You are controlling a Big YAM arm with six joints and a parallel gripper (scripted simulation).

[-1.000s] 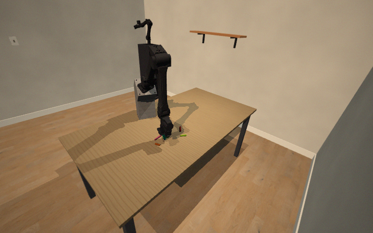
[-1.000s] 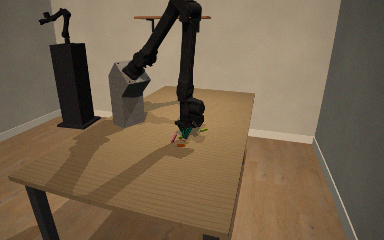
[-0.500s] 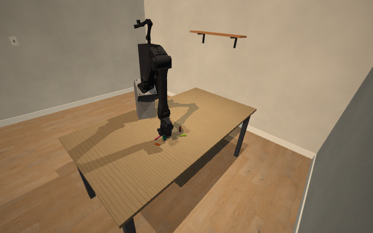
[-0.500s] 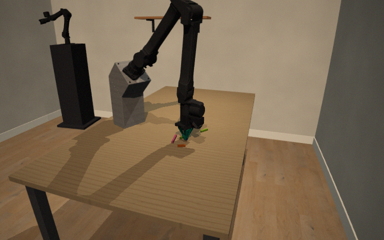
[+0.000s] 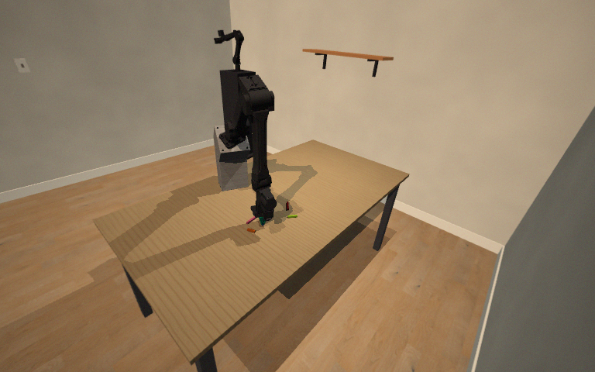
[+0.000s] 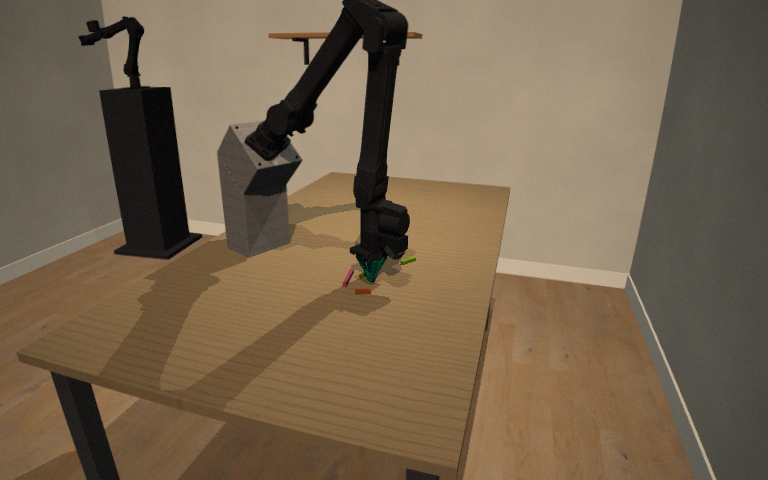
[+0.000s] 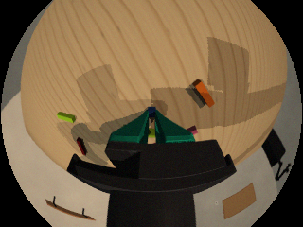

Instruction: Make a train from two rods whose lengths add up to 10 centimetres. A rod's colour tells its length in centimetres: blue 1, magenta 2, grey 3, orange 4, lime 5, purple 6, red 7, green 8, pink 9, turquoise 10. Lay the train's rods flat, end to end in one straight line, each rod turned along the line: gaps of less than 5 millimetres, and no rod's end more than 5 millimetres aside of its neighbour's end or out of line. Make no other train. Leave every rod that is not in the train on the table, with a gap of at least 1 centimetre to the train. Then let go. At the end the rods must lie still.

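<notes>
My hand is right at the blue rod. Round my hand: pink rod 60 mm behind, 10 mm below; orange rod 70 mm to the right, 10 mm below, 10 mm behind; red rod 210 mm to the left, 10 mm below.
</notes>
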